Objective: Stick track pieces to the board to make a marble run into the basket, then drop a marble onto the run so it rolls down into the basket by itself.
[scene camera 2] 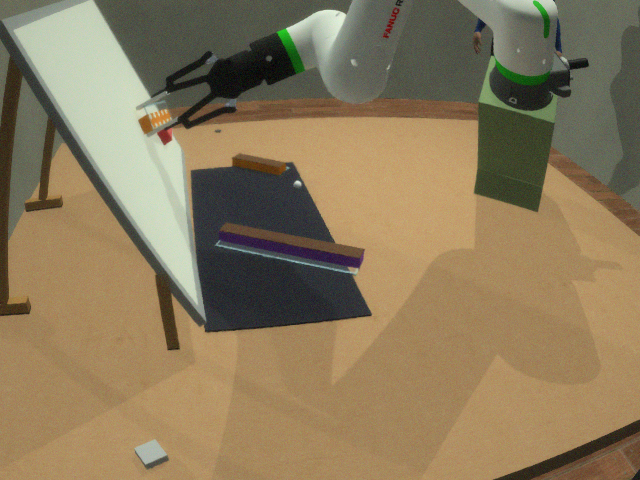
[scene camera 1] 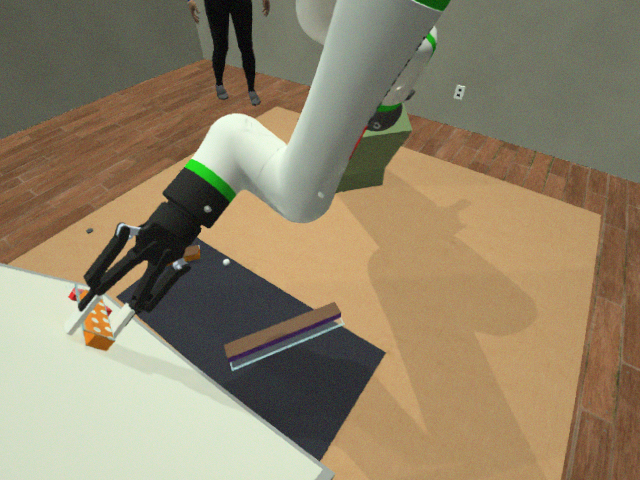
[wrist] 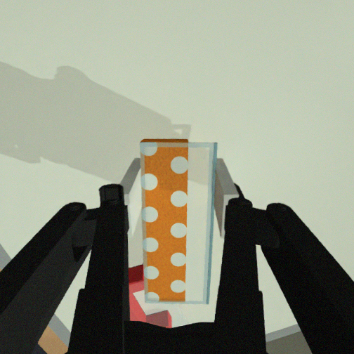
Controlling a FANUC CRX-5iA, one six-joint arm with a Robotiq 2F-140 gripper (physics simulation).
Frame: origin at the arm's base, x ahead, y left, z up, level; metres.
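Seen in the pictures: gripper, between the fingertips: (scene camera 2: 143, 121) (scene camera 1: 86, 336); arm's base, origin of its link: (scene camera 2: 521, 86).
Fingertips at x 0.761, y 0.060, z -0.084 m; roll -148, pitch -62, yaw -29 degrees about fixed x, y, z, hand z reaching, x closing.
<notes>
Offsets run from my fingertips to a thing's middle. "spot": to the spot under its first point. Level surfaces: height alone.
My gripper (scene camera 1: 99, 322) (scene camera 2: 158, 115) (wrist: 178, 174) is shut on an orange track piece {spot: 0.026 m back, 0.020 m right, 0.003 m up} (scene camera 1: 97, 316) (scene camera 2: 160, 118) (wrist: 165, 220) with white dots and a clear side strip. It holds the piece close over the white tilted board {spot: 0.009 m ahead, 0.172 m left, 0.070 m up} (scene camera 1: 103, 413) (scene camera 2: 103, 103) (wrist: 280, 90); whether they touch is unclear. A partly hidden red object {spot: 0.007 m back, 0.149 m right, 0.048 m down} (scene camera 1: 74, 294) (scene camera 2: 165, 135) (wrist: 135, 300) is beside the piece, near the board's edge. A long purple-and-brown track piece {spot: 0.272 m back, 0.120 m left, 0.187 m down} (scene camera 1: 284, 331) (scene camera 2: 292, 245) and a shorter orange one {0.223 m back, 0.257 m right, 0.198 m down} (scene camera 1: 193, 252) (scene camera 2: 258, 164) lie on the dark mat {0.209 m down} (scene camera 1: 330, 403) (scene camera 2: 268, 304). A small white marble {0.303 m back, 0.138 m right, 0.201 m down} (scene camera 1: 226, 261) (scene camera 2: 297, 183) lies near the shorter one.
The arm's green pedestal (scene camera 1: 368, 162) (scene camera 2: 514, 149) stands behind the mat. Wooden easel legs {0.102 m back, 0.371 m left, 0.147 m down} (scene camera 2: 167, 320) hold the board up. A light grey block {0.094 m back, 0.582 m left, 0.206 m down} (scene camera 2: 151, 452) and a small dark object {0.095 m back, 0.539 m right, 0.211 m down} (scene camera 1: 89, 230) (scene camera 2: 217, 130) lie on the tan floor. A person (scene camera 1: 230, 36) stands at the back.
</notes>
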